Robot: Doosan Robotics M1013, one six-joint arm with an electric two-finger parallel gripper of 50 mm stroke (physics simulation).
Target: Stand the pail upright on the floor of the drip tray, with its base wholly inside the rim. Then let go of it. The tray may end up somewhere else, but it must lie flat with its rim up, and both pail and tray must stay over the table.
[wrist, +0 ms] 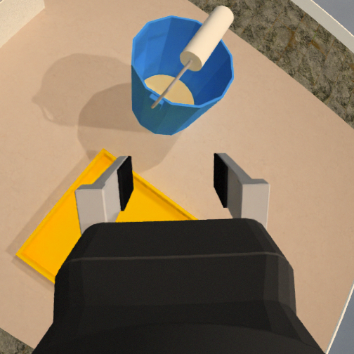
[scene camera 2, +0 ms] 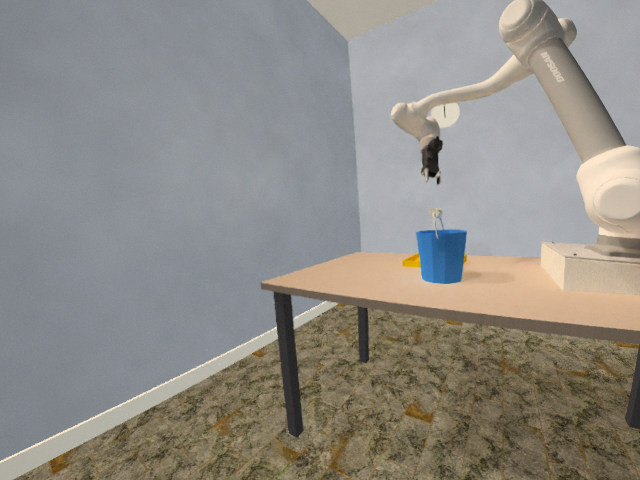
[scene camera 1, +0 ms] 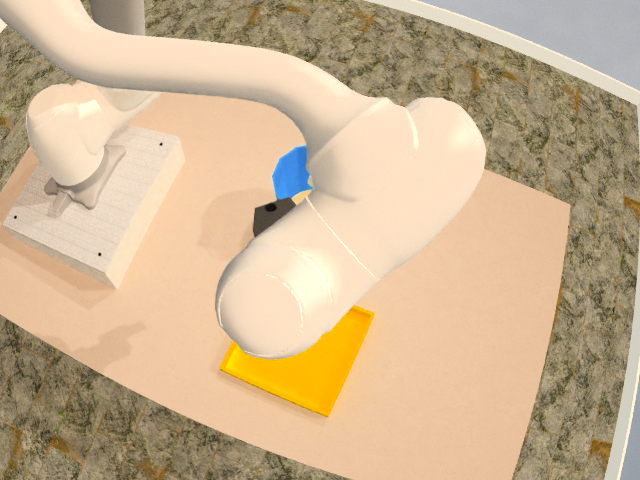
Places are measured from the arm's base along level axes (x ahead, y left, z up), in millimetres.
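Pixels of known places: gripper, fingertip midpoint: (scene camera 2: pixel 432 182); arm's base at its link origin: (scene camera 2: pixel 626 254) (scene camera 1: pixel 84 171).
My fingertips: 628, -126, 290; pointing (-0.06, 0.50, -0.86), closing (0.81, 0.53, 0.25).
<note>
Ahead of a thing's pixels: the offset from my fingertips to its top centre, as dx, dy, dz. "spot": to the spot under its first point. Level surfaces: height alone.
A blue pail @(spot: -130, +270, -273) (scene camera 1: pixel 290 174) (scene camera 2: pixel 442 258) (wrist: pixel 150 107) stands upright on the table, beside the tray. Its handle, with a cream grip @(-48, +237, -119) (scene camera 2: pixel 435 212) (wrist: pixel 207 39), stands up above the rim. The yellow drip tray @(+5, -55, -348) (scene camera 1: pixel 320 372) (scene camera 2: pixel 411 261) (wrist: pixel 55 240) lies flat with its rim up; the arm hides part of it in scene camera 1 and the pail hides part in scene camera 2. My gripper (scene camera 2: pixel 432 180) (wrist: pixel 172 171) is open and empty, pointing down, well above the pail and tray. Its fingertips are hidden in scene camera 1.
The arm's pale base block (scene camera 1: pixel 139 206) (scene camera 2: pixel 594 273) stands on the table @(dz -376) (scene camera 1: pixel 454 335) (scene camera 2: pixel 351 279) (wrist: pixel 300 240). The arm reaches over the pail and tray. The table's edge runs beyond the pail in the wrist view.
</note>
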